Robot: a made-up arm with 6 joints. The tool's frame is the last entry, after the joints.
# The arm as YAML. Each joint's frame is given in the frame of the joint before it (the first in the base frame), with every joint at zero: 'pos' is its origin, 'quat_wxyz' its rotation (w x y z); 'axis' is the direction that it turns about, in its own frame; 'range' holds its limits. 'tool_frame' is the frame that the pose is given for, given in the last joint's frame.
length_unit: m
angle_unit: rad
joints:
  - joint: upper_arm
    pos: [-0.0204, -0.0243, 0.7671]
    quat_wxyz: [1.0, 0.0, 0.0, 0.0]
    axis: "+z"
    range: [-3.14, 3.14]
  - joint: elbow
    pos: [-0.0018, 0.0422, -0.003]
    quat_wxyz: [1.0, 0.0, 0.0, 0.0]
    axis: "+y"
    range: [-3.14, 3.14]
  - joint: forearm
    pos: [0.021, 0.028, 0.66]
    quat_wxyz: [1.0, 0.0, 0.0, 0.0]
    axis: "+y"
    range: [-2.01, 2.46]
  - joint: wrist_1
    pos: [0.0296, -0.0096, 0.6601]
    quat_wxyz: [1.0, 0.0, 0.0, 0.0]
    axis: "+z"
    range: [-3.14, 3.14]
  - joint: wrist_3
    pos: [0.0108, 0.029, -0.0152]
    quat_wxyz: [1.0, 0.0, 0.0, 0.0]
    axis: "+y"
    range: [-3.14, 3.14]
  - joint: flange
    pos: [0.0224, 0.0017, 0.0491]
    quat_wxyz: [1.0, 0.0, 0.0, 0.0]
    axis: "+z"
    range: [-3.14, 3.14]
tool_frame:
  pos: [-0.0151, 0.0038, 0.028]
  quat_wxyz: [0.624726, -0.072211, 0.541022, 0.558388]
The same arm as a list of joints. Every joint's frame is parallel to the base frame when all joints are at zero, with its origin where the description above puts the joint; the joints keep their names.
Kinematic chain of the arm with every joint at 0, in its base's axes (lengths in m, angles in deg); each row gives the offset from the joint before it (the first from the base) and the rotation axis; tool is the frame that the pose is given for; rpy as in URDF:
upper_arm: xyz -0.0204 -0.0243 0.7671 axis +z
elbow: xyz -0.0018 0.0422 -0.003 axis +y
forearm: xyz 0.021 0.028 0.66 axis +y
wrist_1: xyz 0.0296 -0.0096 0.6601 axis +z
wrist_3: xyz 0.0108 0.029 -0.0152 axis +y
flange: xyz 0.0224 0.0017 0.0491 axis +z
tool: xyz -0.0151 0.0038 0.028 rpy 51.82 49.17 108.64
Joint limits (deg, base to tool): -179.91..179.91 -179.91..179.91 -115.16..140.95 -179.91..179.91 -179.91..179.91 -179.91..179.91

